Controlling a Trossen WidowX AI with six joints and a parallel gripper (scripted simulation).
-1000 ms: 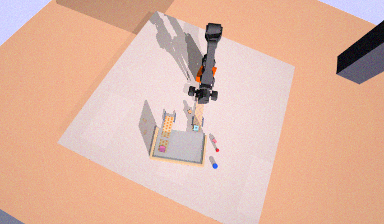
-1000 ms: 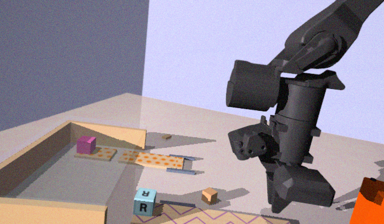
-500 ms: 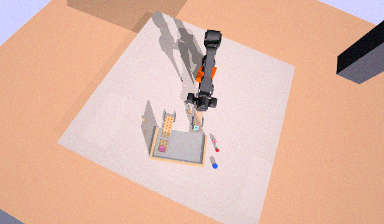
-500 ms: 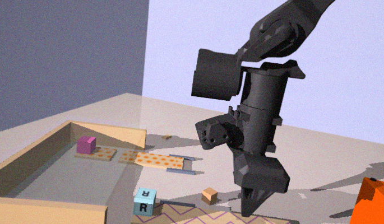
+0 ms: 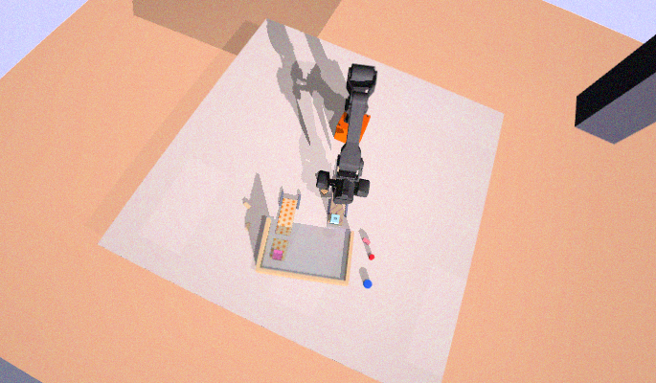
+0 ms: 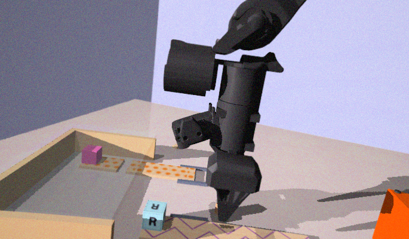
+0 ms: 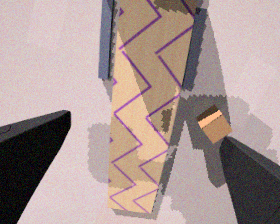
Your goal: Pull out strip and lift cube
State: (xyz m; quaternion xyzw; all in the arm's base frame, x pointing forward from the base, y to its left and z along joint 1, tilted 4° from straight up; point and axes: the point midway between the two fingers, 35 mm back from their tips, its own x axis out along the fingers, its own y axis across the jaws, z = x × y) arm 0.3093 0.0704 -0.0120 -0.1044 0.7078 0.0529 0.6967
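Right now my gripper tip is 60 mm above the zigzag strip and 20 mm past it. Also, from my gripper tip: light-blue cube marked r (100 mm ahead, 40 mm below, 20 mm to the left); small tan block (60 mm to the right, 50 mm below); pink piece (170 mm to the left, 120 mm ahead, 50 mm below).
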